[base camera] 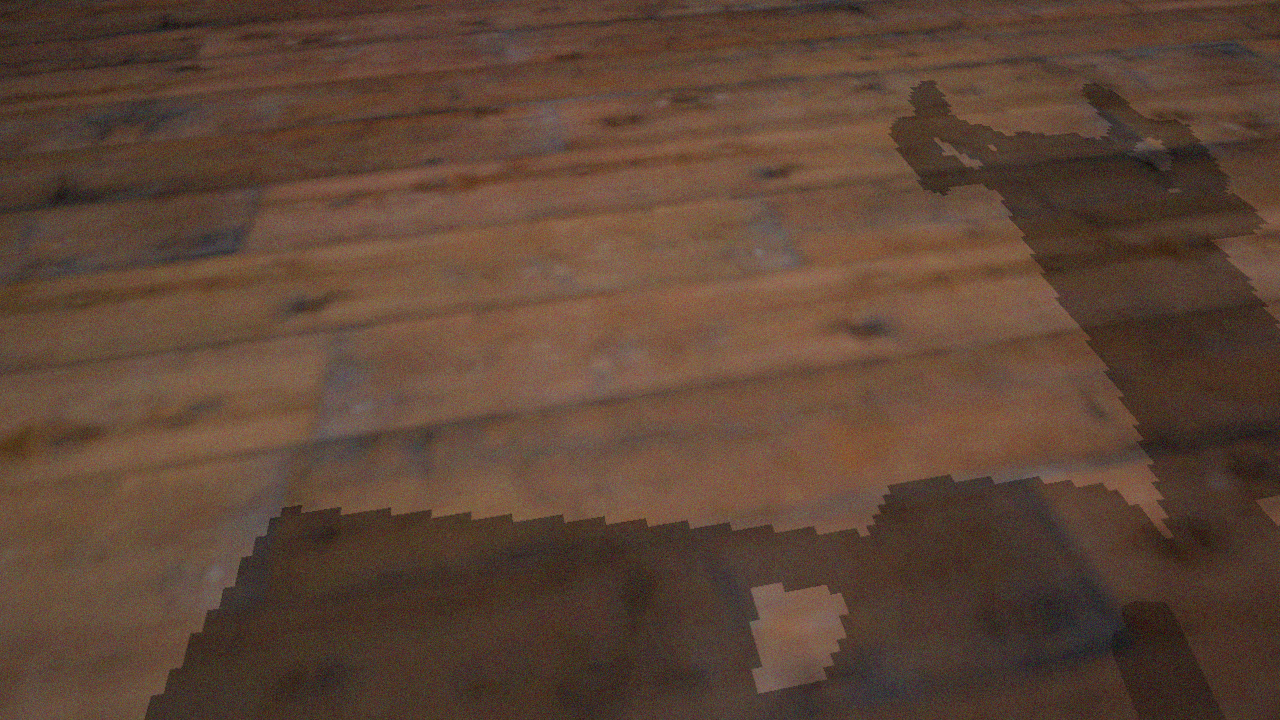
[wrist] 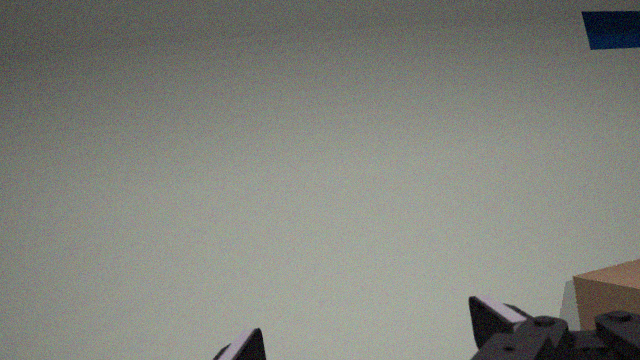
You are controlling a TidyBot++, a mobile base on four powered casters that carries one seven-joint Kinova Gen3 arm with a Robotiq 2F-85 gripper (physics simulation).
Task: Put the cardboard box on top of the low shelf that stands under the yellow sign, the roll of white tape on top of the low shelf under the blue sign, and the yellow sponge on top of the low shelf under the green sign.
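Places are measured from the arm's base along level axes (x ahead, y left, z up), in centimetres.
Pixels of known places: gripper, fingertip midpoint: (wrist: 367,337).
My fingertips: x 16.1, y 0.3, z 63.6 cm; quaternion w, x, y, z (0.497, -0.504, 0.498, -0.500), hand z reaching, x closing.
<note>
Behind a point stands the place of what it marks.
My gripper (wrist: 367,337) @(z 63.6, x 16.1, y 0.3 cm) is open and empty at the bottom of the wrist view, its two fingertips wide apart in front of a pale wall. A dark blue sign (wrist: 612,31) @(z 134.4, x 181.7, y -149.2 cm) hangs on the wall at the top right of the wrist view, cut off by the edge. The top corner of a light wooden shelf (wrist: 607,302) @(z 13.0, x 149.5, y -97.5 cm) shows below it at the lower right, partly hidden behind the right finger. The cardboard box, the white tape, the yellow sponge and the yellow and green signs do not show in either view.
The pale grey-green wall (wrist: 320,175) @(z 81.2, x 144.7, y 8.7 cm) spans the wrist view. The brown plank floor (base camera: 554,340) @(z -39.7, x 45.4, y 7.9 cm) fills the base camera view, with dark shadows of the robot and its arm at the bottom and on the right.
</note>
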